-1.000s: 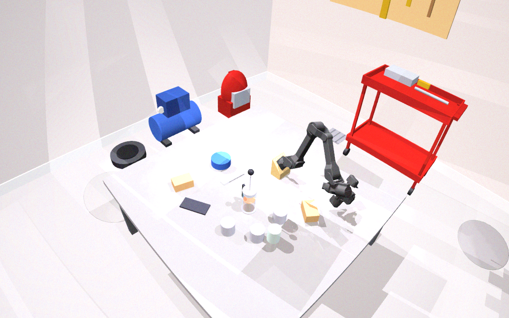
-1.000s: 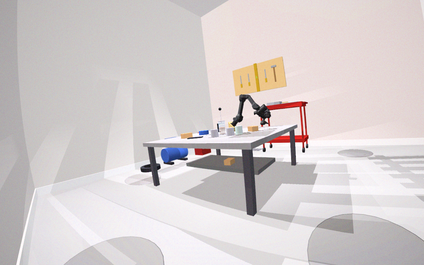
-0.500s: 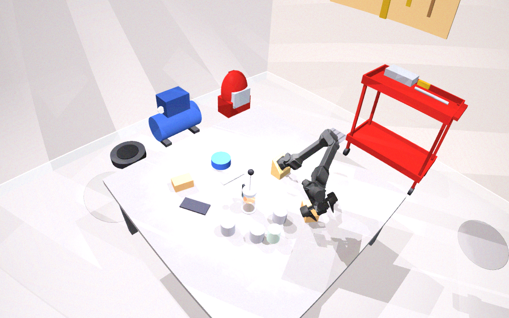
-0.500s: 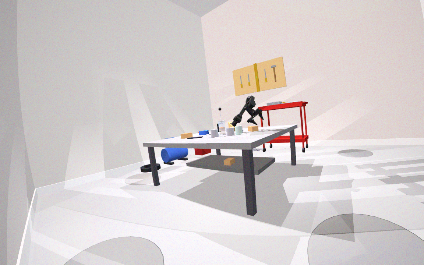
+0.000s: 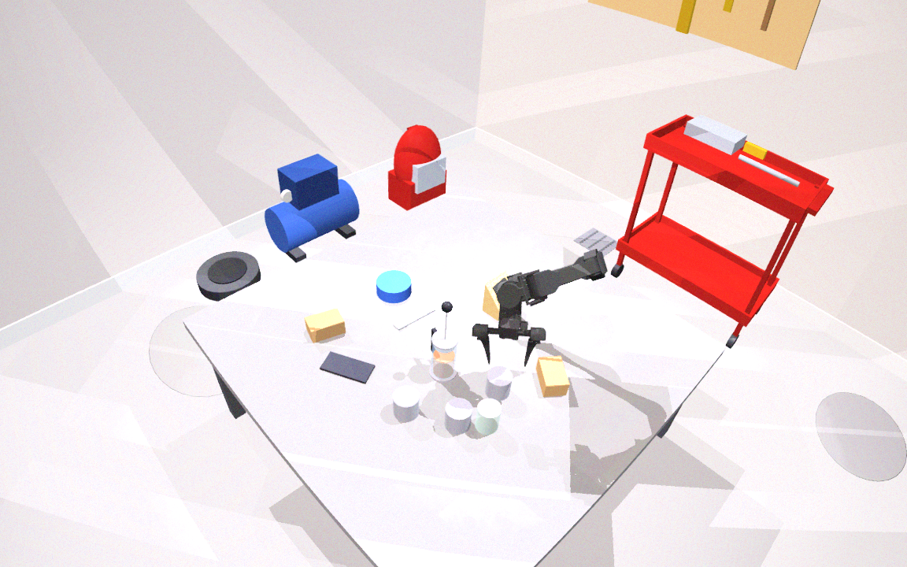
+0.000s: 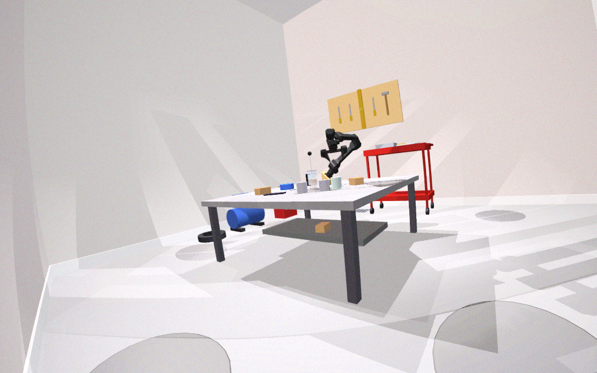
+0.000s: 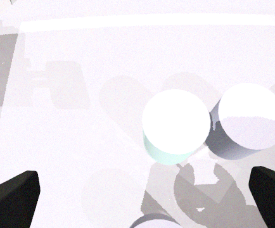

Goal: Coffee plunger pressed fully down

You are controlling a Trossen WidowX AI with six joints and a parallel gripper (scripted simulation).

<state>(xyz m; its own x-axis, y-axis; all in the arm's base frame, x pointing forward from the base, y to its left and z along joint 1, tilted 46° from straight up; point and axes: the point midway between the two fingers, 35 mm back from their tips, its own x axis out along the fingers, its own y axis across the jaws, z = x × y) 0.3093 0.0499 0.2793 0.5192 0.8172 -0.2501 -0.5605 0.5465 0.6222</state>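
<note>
The coffee press is 220 mm to the right of my gripper tip and 60 mm below it. The rest, counted from my gripper tip: pale green cup: 150 mm below, 70 mm ahead, 10 mm to the left; then blue disc: 560 mm to the right, 170 mm below, 150 mm behind; then dark flat plate: 420 mm to the right, 190 mm below, 190 mm ahead.
</note>
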